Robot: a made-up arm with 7 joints.
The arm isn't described. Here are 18 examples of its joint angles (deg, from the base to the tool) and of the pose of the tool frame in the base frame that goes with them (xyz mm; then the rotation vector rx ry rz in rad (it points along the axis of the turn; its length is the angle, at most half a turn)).
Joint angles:
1: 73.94 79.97 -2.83 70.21 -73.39 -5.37 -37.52
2: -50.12 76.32 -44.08 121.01 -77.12 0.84 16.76
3: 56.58 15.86 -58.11 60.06 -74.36 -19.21 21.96
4: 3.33 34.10 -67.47 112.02 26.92 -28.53 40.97
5: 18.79 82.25 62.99 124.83 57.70 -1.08 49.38
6: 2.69 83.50 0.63 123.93 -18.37 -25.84 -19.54
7: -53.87 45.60 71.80 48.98 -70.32 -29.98 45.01
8: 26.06 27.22 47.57 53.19 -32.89 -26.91 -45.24
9: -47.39 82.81 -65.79 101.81 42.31 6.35 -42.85
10: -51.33 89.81 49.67 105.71 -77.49 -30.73 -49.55
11: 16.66 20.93 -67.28 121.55 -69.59 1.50 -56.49
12: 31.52 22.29 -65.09 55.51 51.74 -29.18 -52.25
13: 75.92 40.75 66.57 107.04 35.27 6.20 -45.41
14: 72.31 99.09 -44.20 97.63 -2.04 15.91 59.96
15: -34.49 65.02 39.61 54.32 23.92 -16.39 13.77
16: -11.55 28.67 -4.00 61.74 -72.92 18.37 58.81
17: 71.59 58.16 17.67 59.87 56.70 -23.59 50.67
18: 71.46 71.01 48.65 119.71 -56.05 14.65 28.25
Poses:
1: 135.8 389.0 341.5 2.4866 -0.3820 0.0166
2: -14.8 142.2 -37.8 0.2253 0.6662 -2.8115
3: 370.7 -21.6 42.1 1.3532 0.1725 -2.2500
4: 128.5 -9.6 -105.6 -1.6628 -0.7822 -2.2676
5: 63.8 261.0 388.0 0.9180 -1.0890 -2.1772
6: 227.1 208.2 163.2 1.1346 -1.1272 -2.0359
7: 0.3 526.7 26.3 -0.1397 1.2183 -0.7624
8: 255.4 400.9 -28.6 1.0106 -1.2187 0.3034
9: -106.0 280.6 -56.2 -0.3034 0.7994 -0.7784
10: 276.5 261.4 137.8 -1.9851 0.6362 2.3195
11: 103.4 -43.5 10.8 0.6641 -2.1979 -1.2866
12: 266.3 65.9 -196.3 -0.3493 -1.0409 -0.3030
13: 31.3 374.3 252.9 -0.1564 2.7839 -1.0465
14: 179.0 337.1 288.0 0.4627 0.2502 -1.1600
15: 113.2 518.9 28.4 0.2532 -0.4749 -0.5739
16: 200.3 220.9 -170.5 -0.2170 1.2759 -1.0670
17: 224.5 476.4 288.7 0.4738 -2.2365 -1.3631
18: -67.0 231.0 308.4 1.8304 -1.0246 0.5485
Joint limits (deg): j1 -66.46..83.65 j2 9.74..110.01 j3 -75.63..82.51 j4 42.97..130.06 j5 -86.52..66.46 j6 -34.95..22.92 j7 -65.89..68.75
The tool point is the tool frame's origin. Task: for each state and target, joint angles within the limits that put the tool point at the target. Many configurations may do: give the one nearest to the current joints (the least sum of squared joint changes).
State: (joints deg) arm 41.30 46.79 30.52 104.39 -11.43 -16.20 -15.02
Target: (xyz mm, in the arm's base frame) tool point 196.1 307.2 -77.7
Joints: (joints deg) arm -4.81 17.03 34.21 82.66 -8.66 -12.72 -16.50
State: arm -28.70 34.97 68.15 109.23 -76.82 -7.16 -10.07
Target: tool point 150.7 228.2 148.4
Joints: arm -28.53 46.64 52.59 129.76 -81.72 -7.48 -6.68
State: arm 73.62 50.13 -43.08 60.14 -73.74 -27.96 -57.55
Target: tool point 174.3 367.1 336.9
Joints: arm 83.65 80.96 -23.89 75.80 -74.13 -22.35 -53.69
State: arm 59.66 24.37 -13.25 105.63 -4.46 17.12 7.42
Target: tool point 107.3 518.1 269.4
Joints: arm 67.84 75.85 12.93 43.55 6.35 1.77 19.75
